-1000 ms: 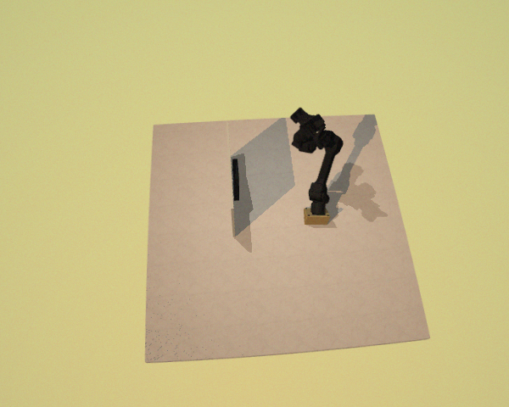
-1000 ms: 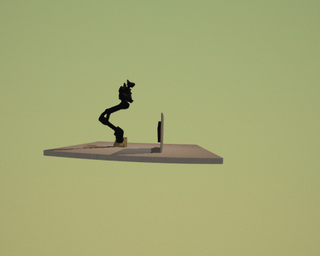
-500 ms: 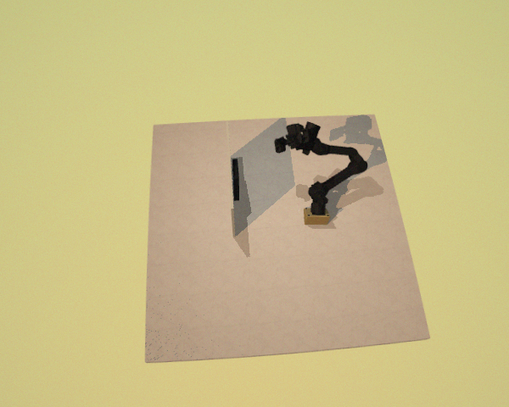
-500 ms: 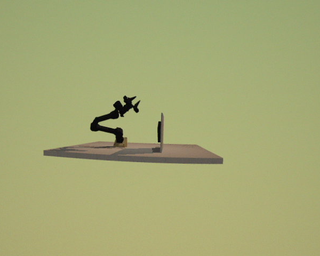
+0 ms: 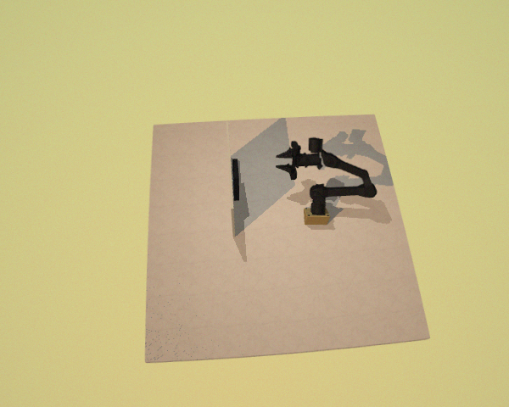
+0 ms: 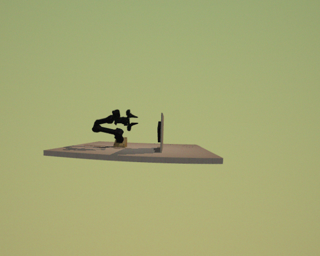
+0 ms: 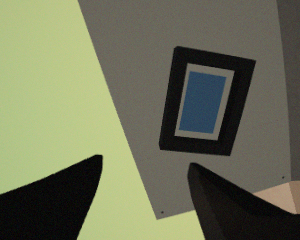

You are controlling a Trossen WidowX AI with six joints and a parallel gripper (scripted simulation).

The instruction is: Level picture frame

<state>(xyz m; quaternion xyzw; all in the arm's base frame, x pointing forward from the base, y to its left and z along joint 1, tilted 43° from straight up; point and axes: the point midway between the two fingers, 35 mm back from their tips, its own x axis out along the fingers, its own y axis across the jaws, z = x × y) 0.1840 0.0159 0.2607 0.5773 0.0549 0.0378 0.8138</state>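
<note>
My gripper tip is 200 mm short of the picture frame, 90 mm above it and 50 mm to the right of it. From my gripper tip the other things lie so: wall panel: 210 mm ahead, 100 mm below, 50 mm to the left.
</note>
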